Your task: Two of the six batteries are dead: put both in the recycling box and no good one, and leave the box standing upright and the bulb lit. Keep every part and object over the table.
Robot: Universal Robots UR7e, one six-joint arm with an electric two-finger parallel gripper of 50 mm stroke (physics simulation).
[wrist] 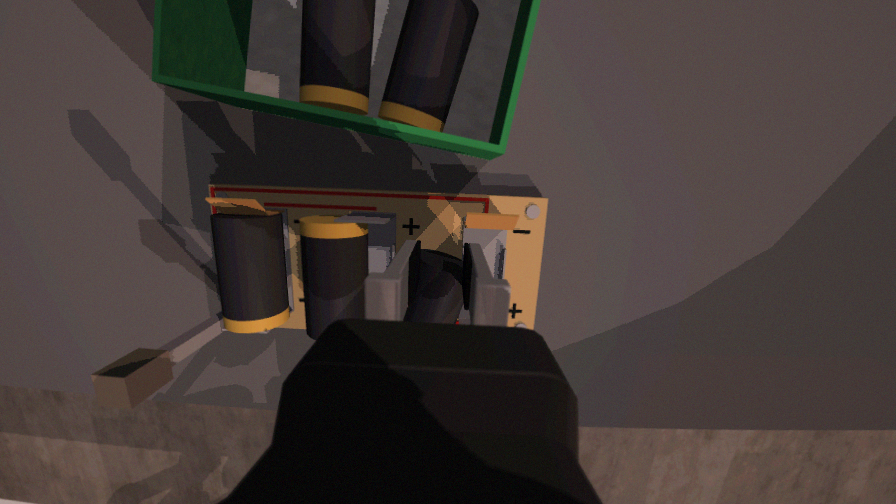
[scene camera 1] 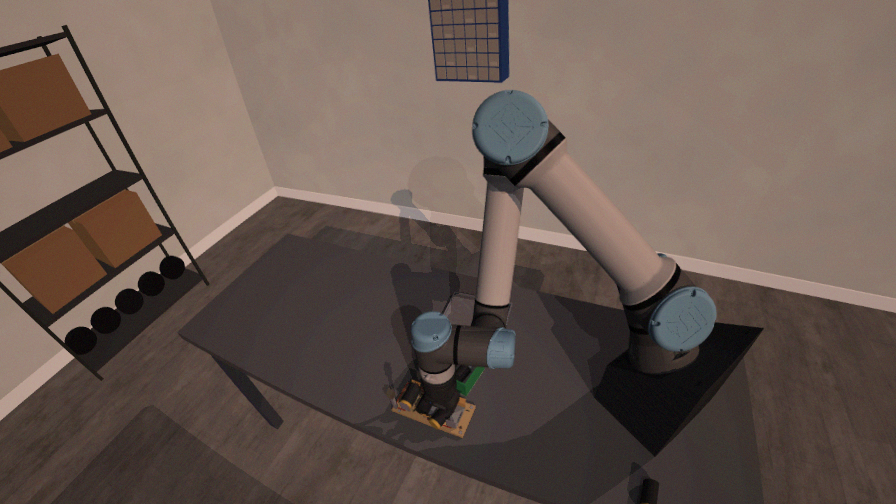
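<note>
A tan battery holder board (wrist: 375,257) lies near the table's front edge and also shows in the scene view (scene camera 1: 432,410). It holds two black batteries with yellow end bands: one at the left (wrist: 250,269) and one beside it (wrist: 332,269). My gripper (wrist: 435,282) is low over the board, its grey fingers pressed on both sides of a third black battery (wrist: 435,285), which looks tilted. A green tray (wrist: 350,68) beyond the board holds two more batteries (wrist: 375,56). A small brown open box (wrist: 131,376) stands left of the board. A small pale round bulb (wrist: 531,211) sits at the board's corner.
The table's front edge (wrist: 720,429) runs close behind my wrist, with wooden floor below it. In the scene view my arm's base (scene camera 1: 664,351) stands at the table's right end. A small dark object (scene camera 1: 648,488) shows near the front right corner. A shelf rack (scene camera 1: 81,206) stands by the left wall.
</note>
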